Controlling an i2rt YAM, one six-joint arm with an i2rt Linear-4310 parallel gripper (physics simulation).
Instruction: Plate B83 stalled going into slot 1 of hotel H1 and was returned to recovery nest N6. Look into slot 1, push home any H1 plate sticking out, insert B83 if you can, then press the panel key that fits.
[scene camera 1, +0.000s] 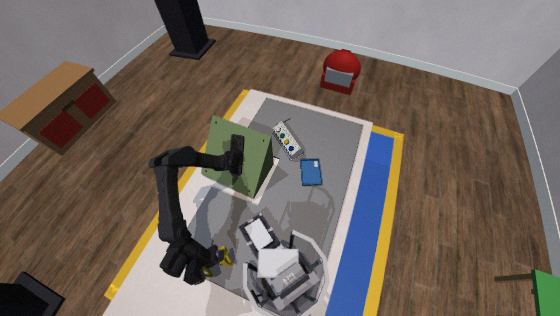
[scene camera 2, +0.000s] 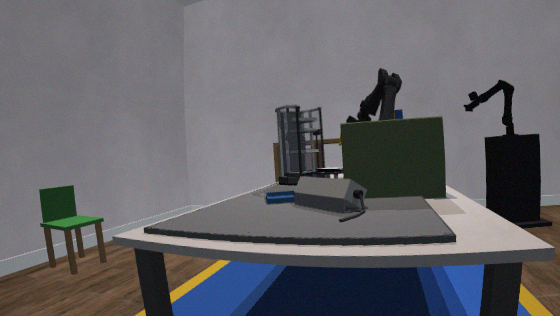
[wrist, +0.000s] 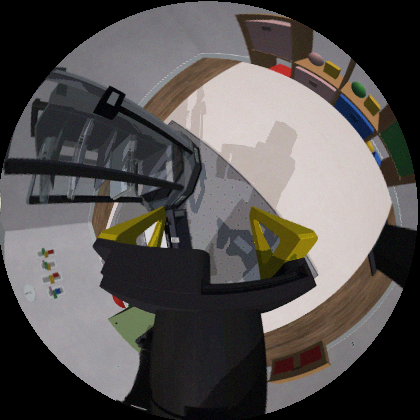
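Seen in the pictures: gripper, fingertip midpoint: (scene camera 1: 222, 270) (wrist: 207, 210); arm's base at its link origin: (scene camera 1: 237, 154) (scene camera 2: 387, 152).
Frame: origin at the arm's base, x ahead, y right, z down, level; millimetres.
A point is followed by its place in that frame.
Note:
My gripper (scene camera 1: 218, 265) {x 164, y 506, z -24 mm} (wrist: 207, 210) {x 164, y 506, z -24 mm} is open and empty, its yellow fingers wide apart, beside the hotel and the nest. The hotel (scene camera 2: 299, 145) {x 380, y 332, z -51 mm} (wrist: 95, 172) {x 278, y 464, z -103 mm}, with dark posts and clear walls, stands upright to the left in the wrist view. Several shelf levels show inside; slot numbers and whether a plate sticks out cannot be told. A white plate (scene camera 1: 260, 234) {x 240, y 318, z 65 mm} lies in a dark nest (wrist: 180, 227) {x 231, y 368, z 134 mm} beside the hotel; its label is unreadable, and my left finger partly covers it in the wrist view. The panel (scene camera 1: 289, 138) {x 210, y -223, z 67 mm} (scene camera 2: 322, 194) {x 209, y -281, z 98 mm} has white, green, yellow and blue keys.
A blue tray (scene camera 1: 311, 172) {x 377, y -89, z 137 mm} (scene camera 2: 280, 198) {x 358, y -165, z 124 mm} lies near the panel. The green wedge-shaped block (scene camera 1: 220, 145) {x -102, y -21, z -9 mm} (scene camera 2: 395, 160) {x -14, y -110, z 25 mm} carries the arm's base. The grey perforated board (scene camera 1: 335, 145) {x 470, y -309, z 141 mm} (scene camera 2: 250, 225) {x 355, y -454, z 139 mm} lies on the pale table, whose edge runs beyond it.

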